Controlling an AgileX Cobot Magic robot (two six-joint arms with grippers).
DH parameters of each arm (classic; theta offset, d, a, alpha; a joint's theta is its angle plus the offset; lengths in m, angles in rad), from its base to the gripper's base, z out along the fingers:
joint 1: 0 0.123 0 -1.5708
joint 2: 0.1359 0 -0.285 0
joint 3: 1.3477 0 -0.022 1.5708
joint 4: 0 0.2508 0 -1.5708
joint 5: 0 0 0.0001 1.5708
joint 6: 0 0.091 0 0
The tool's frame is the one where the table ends.
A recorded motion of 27 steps. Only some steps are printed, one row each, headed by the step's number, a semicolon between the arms.
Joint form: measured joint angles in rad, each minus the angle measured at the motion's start. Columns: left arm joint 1, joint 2, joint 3, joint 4, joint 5, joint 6; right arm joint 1, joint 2, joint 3, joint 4, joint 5, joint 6.
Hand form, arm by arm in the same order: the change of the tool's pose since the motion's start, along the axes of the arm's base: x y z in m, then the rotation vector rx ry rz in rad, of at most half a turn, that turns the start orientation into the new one. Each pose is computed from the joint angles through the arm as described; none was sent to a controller.
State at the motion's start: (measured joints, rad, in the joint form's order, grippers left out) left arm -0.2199 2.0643 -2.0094 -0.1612 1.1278 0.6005; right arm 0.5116 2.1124 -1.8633 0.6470 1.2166 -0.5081
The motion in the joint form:
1: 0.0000 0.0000 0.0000 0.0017 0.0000 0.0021; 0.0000 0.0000 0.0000 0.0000 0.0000 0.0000
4: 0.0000 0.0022 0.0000 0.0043 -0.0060 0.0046; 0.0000 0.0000 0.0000 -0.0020 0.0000 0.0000
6: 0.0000 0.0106 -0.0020 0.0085 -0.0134 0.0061; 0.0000 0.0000 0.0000 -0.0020 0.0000 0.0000
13: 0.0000 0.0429 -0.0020 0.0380 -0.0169 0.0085; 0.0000 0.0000 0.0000 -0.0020 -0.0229 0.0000
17: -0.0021 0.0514 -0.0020 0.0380 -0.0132 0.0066; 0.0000 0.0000 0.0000 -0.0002 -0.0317 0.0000
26: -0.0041 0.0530 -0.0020 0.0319 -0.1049 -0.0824; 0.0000 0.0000 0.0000 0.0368 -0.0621 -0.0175
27: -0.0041 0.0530 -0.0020 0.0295 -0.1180 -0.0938; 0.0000 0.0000 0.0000 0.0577 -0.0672 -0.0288
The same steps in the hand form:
1: 0.0000 0.0001 0.0000 0.0025 -0.0009 -0.0018; 0.0000 0.0000 0.0000 0.0000 0.0000 0.0000
4: 0.0009 0.0002 -0.0008 0.0053 -0.0057 -0.0029; 0.0001 -0.0001 -0.0001 -0.0017 -0.0010 0.0003
6: 0.0032 0.0001 -0.0039 0.0098 -0.0078 -0.0030; 0.0001 -0.0001 -0.0001 -0.0017 -0.0010 0.0003
13: 0.0093 0.0012 -0.0191 0.0458 0.0134 -0.0047; 0.0020 0.0005 0.0002 0.0053 -0.0180 -0.0133
17: 0.0101 0.0000 -0.0232 0.0477 0.0257 -0.0058; 0.0027 0.0008 0.0004 0.0095 -0.0237 -0.0188
26: 0.0173 -0.0026 -0.0201 -0.0170 -0.0395 0.0828; 0.0045 0.0038 0.0027 0.0512 -0.0388 -0.0301
27: 0.0183 -0.0029 -0.0194 -0.0278 -0.0488 0.0944; 0.0044 0.0052 0.0039 0.0711 -0.0393 -0.0285

